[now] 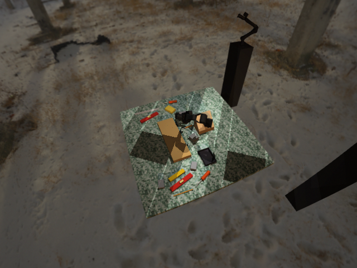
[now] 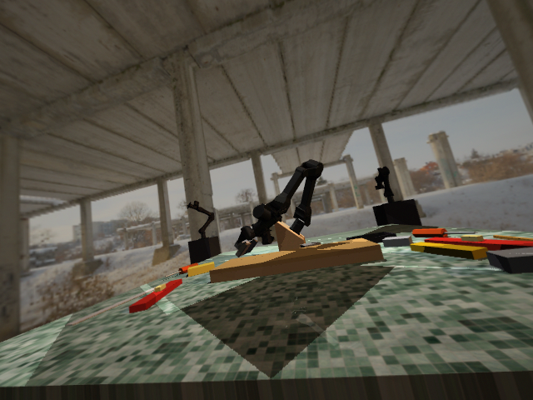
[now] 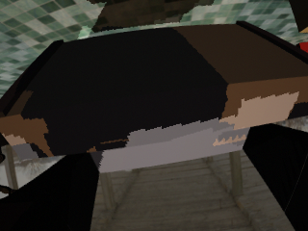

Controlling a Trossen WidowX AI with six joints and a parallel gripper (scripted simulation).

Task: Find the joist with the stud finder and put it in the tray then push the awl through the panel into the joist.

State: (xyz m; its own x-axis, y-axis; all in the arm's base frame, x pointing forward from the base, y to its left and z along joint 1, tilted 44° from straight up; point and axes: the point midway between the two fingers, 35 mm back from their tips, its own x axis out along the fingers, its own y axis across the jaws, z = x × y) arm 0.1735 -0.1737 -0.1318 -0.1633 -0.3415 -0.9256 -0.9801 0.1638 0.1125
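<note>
Right now the orange-handled awl is 20 mm ahead of my gripper tip, 150 mm to the left of it and 90 mm below it. Round my gripper tip: yellow block (80 mm ahead, 180 mm to the right, 80 mm below); stud finder (10 mm ahead, 10 mm below); black tray (10 mm behind, 560 mm to the left, 90 mm below).
</note>
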